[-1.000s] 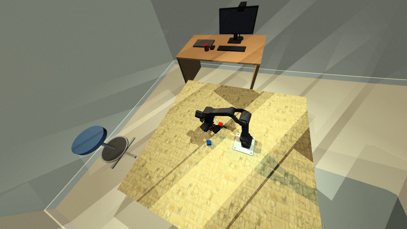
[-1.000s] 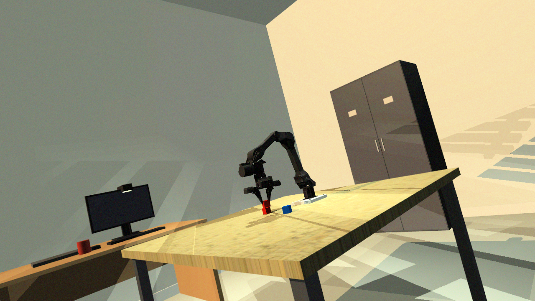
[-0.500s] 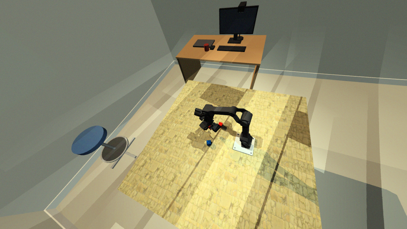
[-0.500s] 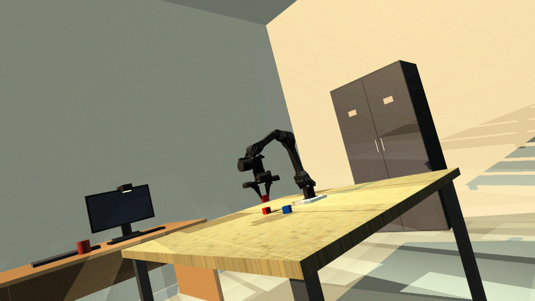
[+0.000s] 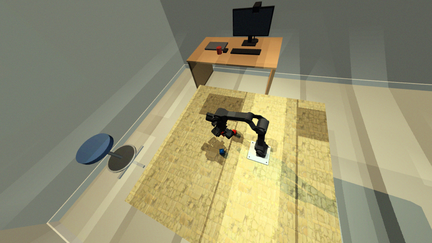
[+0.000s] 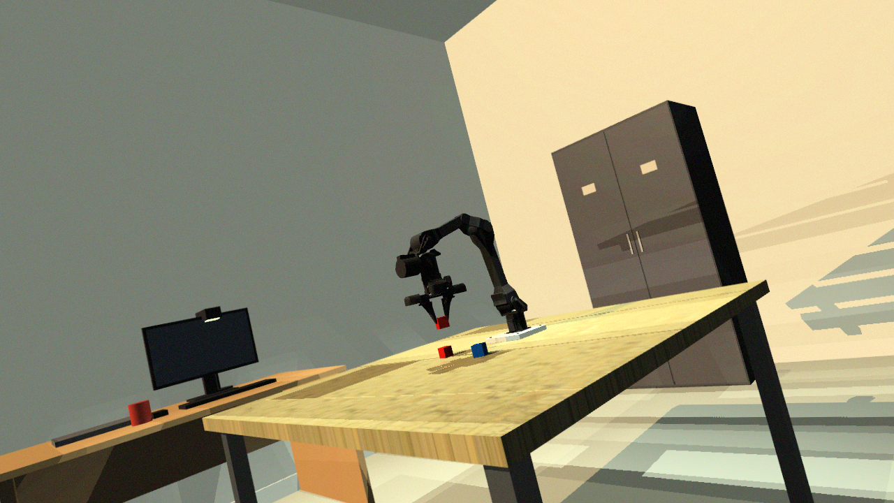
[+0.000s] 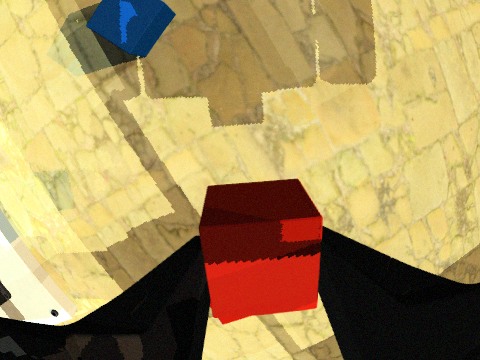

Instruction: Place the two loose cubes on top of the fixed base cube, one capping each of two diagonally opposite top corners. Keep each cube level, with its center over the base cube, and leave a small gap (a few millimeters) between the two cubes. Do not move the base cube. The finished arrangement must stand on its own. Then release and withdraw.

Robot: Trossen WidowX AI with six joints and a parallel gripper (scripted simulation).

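My gripper tip is now 11 cm to the right of the blue cube, 10 cm above it and 1 cm past it.
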